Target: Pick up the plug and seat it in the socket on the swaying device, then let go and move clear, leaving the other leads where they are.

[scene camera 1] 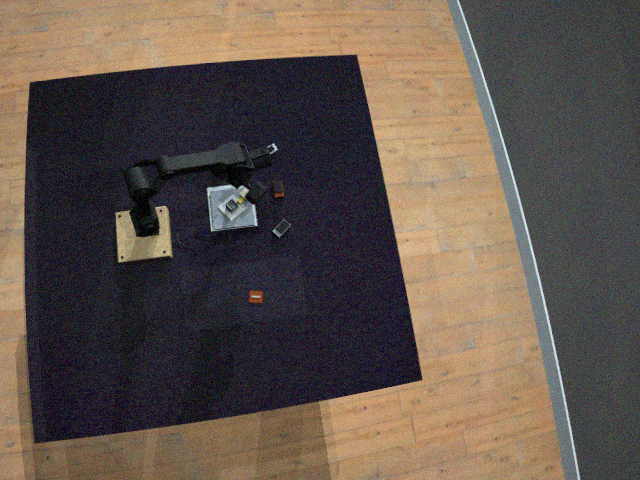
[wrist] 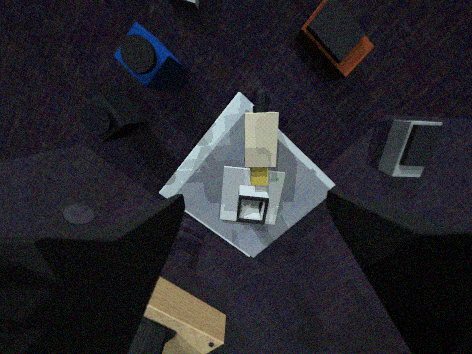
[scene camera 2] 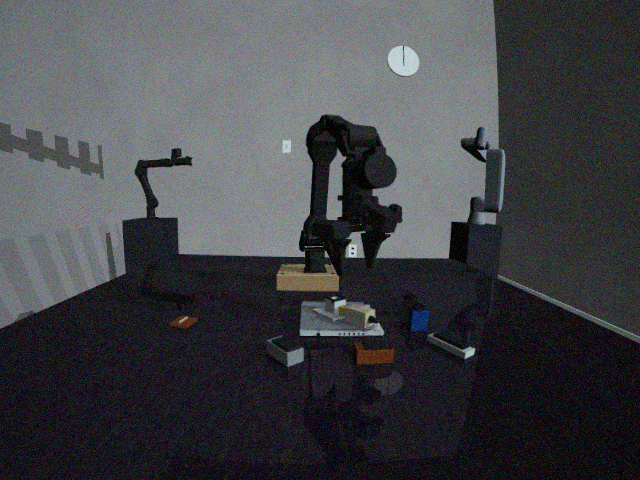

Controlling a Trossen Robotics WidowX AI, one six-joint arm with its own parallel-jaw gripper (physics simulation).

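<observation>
The beige plug (scene camera 1: 243, 192) (scene camera 2: 359, 316) (wrist: 261, 140) lies on the grey swaying device (scene camera 1: 217, 222) (scene camera 2: 315, 328). Its yellow tip (wrist: 259, 176) points toward the socket (scene camera 1: 231, 205) (scene camera 2: 335, 304) (wrist: 254, 197), a raised white block with a black-rimmed square opening. The tip is outside the opening, at the edge of the white plate (wrist: 230, 195) around the socket. A short black stub shows at the plug's far end in the wrist view. My gripper (scene camera 2: 355, 269) (wrist: 254, 198) is wide open and empty, above the device and apart from the plug. Its fingertips are hard to make out in scene camera 1.
Around the device stand a blue block (scene camera 2: 419, 320) (wrist: 162, 55), an orange block (scene camera 1: 279, 190) (scene camera 2: 374, 355) (wrist: 357, 59), a grey block (scene camera 1: 281, 228) (scene camera 2: 289, 354) (wrist: 392, 150) and a white bar (scene camera 2: 454, 349). A flat orange piece (scene camera 1: 255, 296) (scene camera 2: 183, 322) lies apart. The arm's wooden base (scene camera 1: 126, 242) (scene camera 2: 307, 282) is behind.
</observation>
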